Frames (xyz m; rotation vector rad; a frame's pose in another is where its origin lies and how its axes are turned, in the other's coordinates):
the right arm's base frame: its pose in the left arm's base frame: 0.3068 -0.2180 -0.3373 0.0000 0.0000 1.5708
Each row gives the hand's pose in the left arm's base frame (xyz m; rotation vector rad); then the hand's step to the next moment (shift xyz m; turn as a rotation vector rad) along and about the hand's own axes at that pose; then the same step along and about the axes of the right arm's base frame.
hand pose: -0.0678 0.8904 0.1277 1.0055 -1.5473 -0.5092
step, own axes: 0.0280 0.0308 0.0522 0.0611 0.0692 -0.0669
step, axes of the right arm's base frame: -0.0172 0.0583 0.0275 0.0010 -0.0434 0.1054
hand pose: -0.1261 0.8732 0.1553 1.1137 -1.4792 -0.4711
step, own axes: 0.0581 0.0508 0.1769 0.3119 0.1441 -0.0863
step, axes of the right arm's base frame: -0.0770 0.1748 0.0275 -0.1676 -0.0637 0.3055
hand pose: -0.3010 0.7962 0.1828 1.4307 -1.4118 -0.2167
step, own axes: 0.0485 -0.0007 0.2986 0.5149 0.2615 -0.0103
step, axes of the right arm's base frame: -0.1974 0.2060 -0.1005 -0.3404 0.0068 0.4666
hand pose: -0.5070 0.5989 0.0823 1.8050 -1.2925 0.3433
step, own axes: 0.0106 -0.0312 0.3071 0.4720 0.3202 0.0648
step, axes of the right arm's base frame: -0.2404 0.0449 -0.1886 -0.3762 0.0948 0.4230
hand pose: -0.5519 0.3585 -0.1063 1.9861 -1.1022 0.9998
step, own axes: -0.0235 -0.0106 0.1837 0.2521 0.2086 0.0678
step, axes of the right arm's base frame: -0.1352 -0.0570 -0.1135 -0.2443 0.0737 0.2158
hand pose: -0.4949 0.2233 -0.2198 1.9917 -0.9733 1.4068
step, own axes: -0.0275 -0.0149 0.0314 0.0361 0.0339 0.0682
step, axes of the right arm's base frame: -0.0071 -0.0242 -0.0364 -0.0811 -0.0200 0.0114
